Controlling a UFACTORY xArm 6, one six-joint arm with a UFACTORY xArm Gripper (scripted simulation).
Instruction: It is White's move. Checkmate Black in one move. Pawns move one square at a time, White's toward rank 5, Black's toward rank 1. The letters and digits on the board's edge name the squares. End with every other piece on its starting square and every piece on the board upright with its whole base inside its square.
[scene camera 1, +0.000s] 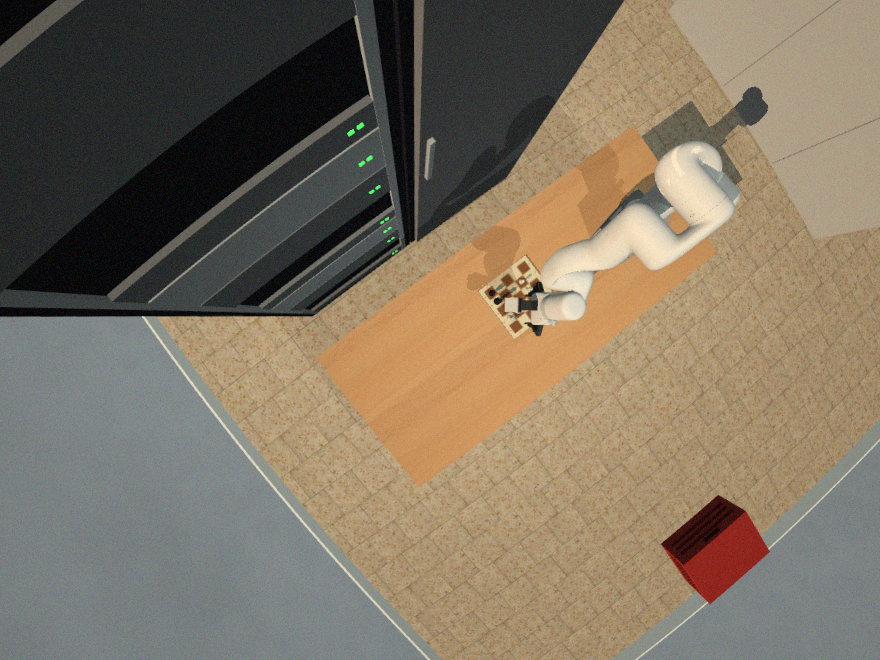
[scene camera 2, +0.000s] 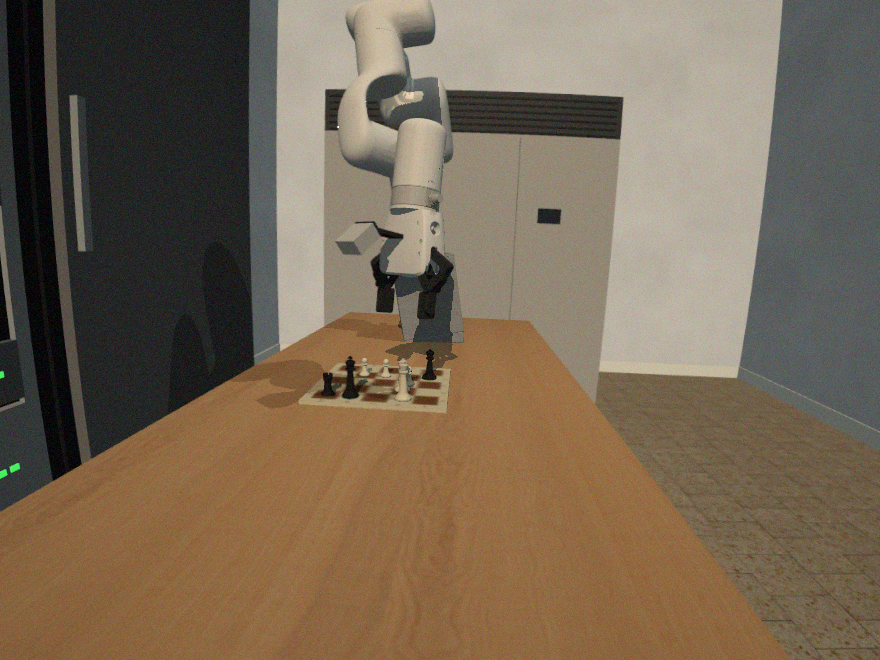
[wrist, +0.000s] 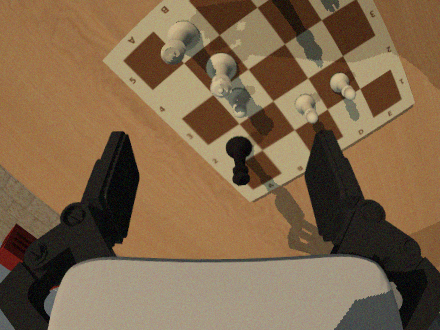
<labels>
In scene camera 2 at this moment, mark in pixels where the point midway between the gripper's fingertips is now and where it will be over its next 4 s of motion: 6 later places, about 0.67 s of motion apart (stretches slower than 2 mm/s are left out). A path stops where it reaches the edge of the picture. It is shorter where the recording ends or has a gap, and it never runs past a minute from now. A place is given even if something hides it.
My gripper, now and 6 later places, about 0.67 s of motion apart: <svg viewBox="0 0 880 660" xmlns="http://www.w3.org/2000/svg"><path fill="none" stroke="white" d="M404 315L404 322L404 327L403 342L403 353L403 356L402 374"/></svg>
</labels>
